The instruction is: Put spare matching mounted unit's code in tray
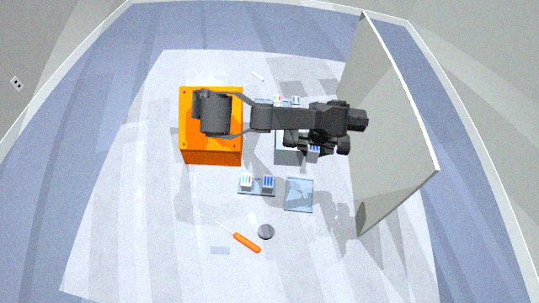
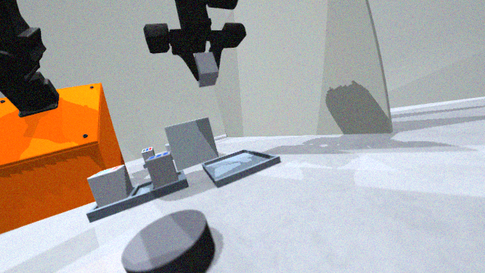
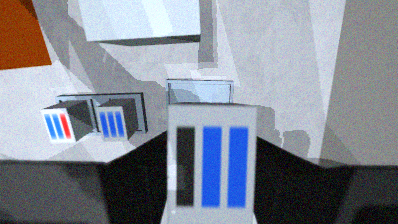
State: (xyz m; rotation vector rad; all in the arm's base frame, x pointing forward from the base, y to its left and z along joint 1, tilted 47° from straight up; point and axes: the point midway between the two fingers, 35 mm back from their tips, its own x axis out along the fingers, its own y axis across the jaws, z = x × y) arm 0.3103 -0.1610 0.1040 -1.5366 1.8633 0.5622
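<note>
The shallow tray lies 16 cm below my gripper tip, 5 cm to the right of it and 2 cm behind it. Round my gripper tip: mounted grey unit: 16 cm to the left, 12 cm below, 3 cm behind; then rack: 16 cm below, 16 cm behind, 1 cm to the right; then grey spare block: 3 cm above.
</note>
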